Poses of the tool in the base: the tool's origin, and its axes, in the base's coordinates. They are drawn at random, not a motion.
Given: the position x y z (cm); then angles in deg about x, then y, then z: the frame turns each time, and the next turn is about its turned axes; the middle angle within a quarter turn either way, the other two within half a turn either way.
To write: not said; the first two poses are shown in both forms.
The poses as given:
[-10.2 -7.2 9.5 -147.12 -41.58 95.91]
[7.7 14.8 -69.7 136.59 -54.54 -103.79]
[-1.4 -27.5 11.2 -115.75 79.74 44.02]
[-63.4 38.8 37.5 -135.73 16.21 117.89]
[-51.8 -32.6 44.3 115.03 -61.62 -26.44]
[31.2 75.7 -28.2 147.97 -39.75 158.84]
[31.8 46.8 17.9 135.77 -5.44 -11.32]
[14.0 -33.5 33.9 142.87 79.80 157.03]
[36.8 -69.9 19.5 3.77 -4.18 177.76]
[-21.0 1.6 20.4 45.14 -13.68 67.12]
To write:
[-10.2 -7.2 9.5 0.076 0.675 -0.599 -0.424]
[7.7 14.8 -69.7 0.132 -0.643 -0.545 0.521]
[-1.4 -27.5 11.2 0.582 -0.475 0.560 -0.350]
[-63.4 38.8 37.5 0.304 -0.428 0.813 0.252]
[-51.8 -32.6 44.3 0.350 0.768 -0.102 -0.526]
[31.2 75.7 -28.2 0.369 0.074 -0.906 0.195]
[31.8 46.8 17.9 0.370 0.923 0.073 -0.081]
[14.0 -33.5 33.9 0.547 -0.345 0.672 -0.360]
[36.8 -69.9 19.5 0.021 -0.036 -0.034 0.999]
[-21.0 1.6 20.4 0.789 0.257 -0.302 0.469]

